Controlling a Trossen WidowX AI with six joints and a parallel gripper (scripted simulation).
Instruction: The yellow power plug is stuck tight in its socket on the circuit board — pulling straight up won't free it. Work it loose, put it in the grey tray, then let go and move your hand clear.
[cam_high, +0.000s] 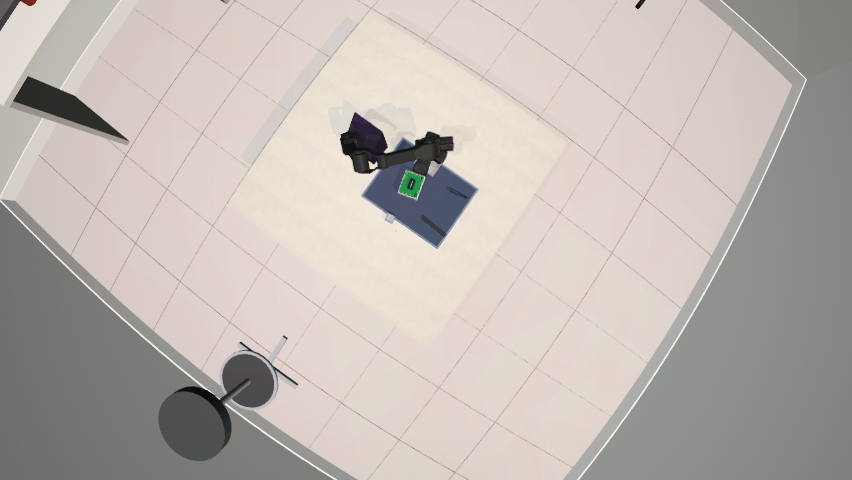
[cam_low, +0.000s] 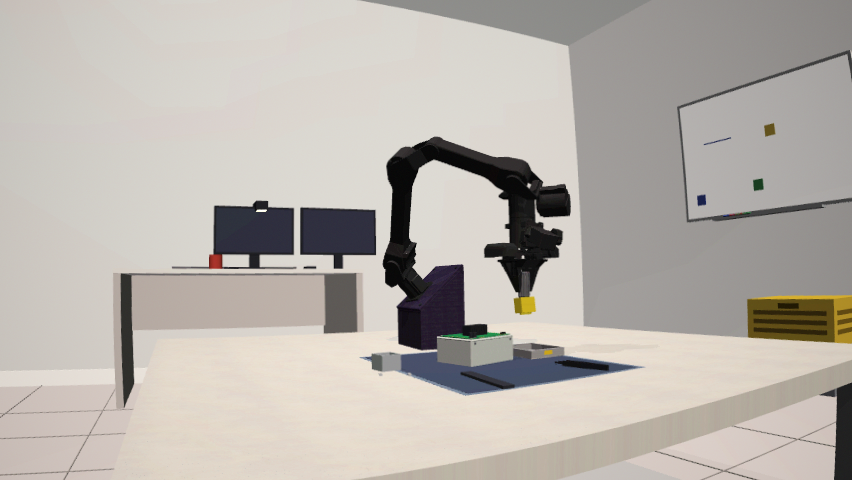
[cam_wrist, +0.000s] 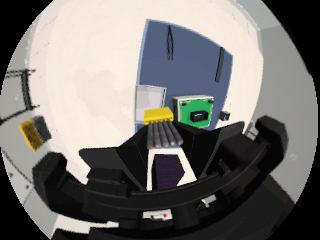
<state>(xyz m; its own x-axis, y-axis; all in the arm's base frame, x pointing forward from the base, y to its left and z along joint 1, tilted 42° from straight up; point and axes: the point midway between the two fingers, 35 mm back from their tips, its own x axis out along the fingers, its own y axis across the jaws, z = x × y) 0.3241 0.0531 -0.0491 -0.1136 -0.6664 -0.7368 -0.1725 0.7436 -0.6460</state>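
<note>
The grey tray is 130 mm below my gripper tip and 20 mm to the left of it. Also, from my gripper tip: yellow power plug: 10 mm below; blue mat: 130 mm to the right, 130 mm below, 40 mm ahead.
</note>
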